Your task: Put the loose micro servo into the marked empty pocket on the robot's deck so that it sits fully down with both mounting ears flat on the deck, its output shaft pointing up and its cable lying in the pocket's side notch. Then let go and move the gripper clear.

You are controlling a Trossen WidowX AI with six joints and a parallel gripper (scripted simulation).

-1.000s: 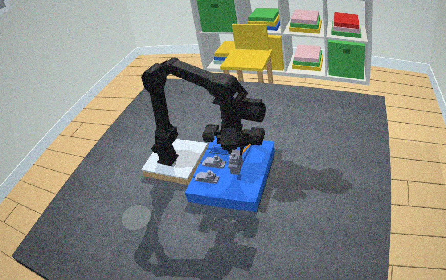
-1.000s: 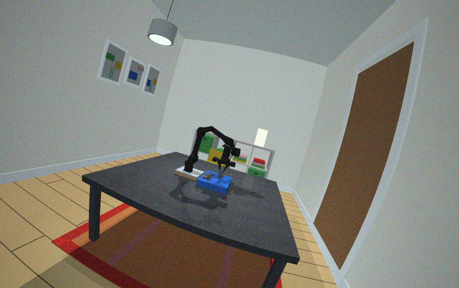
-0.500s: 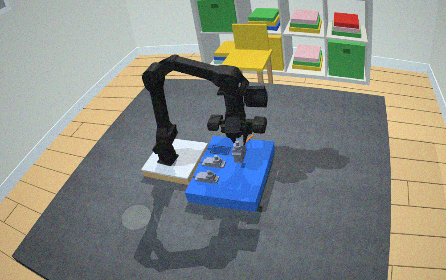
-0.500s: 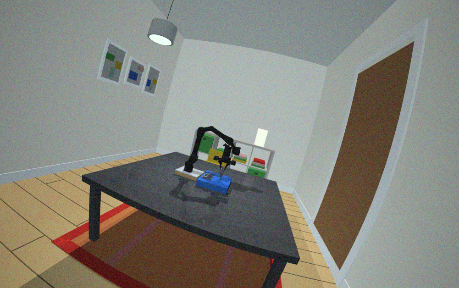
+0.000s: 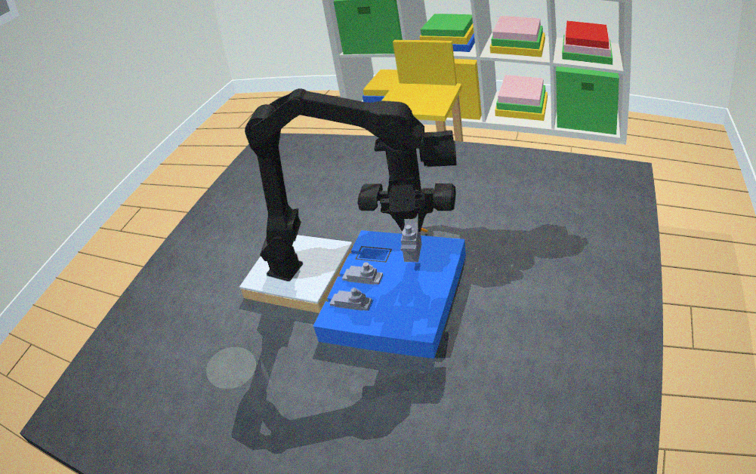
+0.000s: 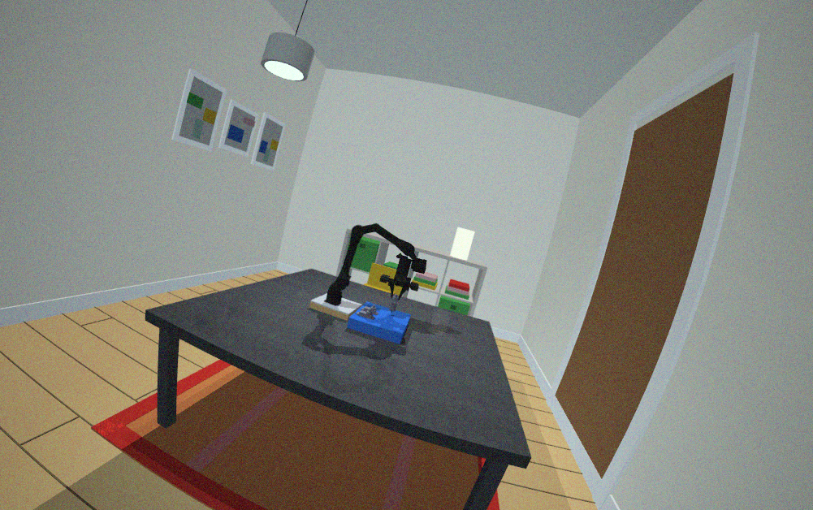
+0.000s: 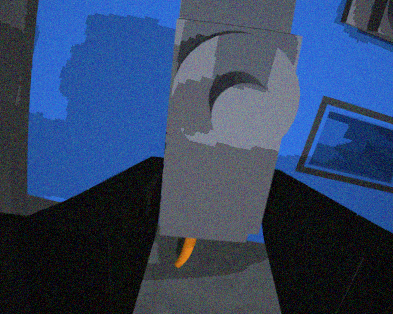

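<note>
The blue deck lies 100 mm below my gripper tip, 70 mm to the right of it and 20 mm ahead of it.
</note>
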